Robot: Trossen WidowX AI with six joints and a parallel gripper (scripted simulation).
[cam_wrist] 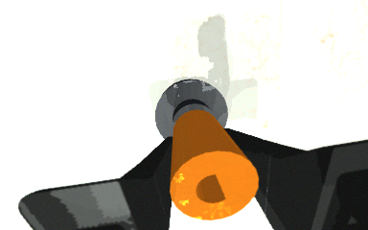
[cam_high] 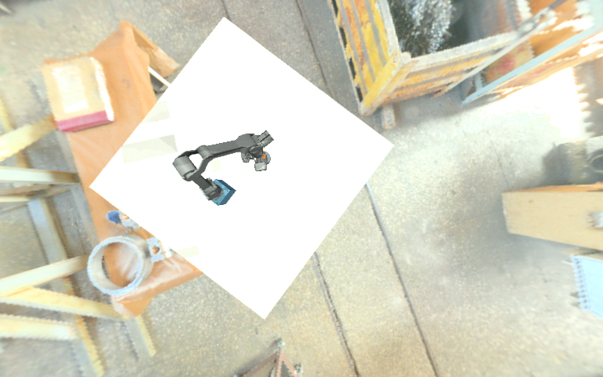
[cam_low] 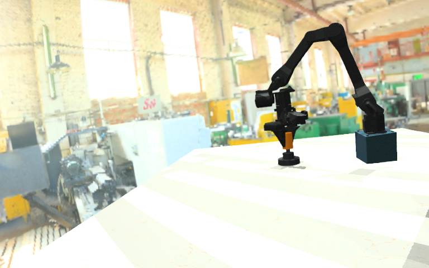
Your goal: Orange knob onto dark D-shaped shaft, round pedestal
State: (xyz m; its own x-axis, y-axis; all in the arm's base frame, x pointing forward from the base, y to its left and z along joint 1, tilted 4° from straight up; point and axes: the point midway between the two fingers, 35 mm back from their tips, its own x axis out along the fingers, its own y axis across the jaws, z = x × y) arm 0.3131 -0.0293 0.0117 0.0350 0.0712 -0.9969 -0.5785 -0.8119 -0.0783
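My gripper tip is 20 mm below the orange knob. Round my gripper tip: round pedestal (40 mm below).
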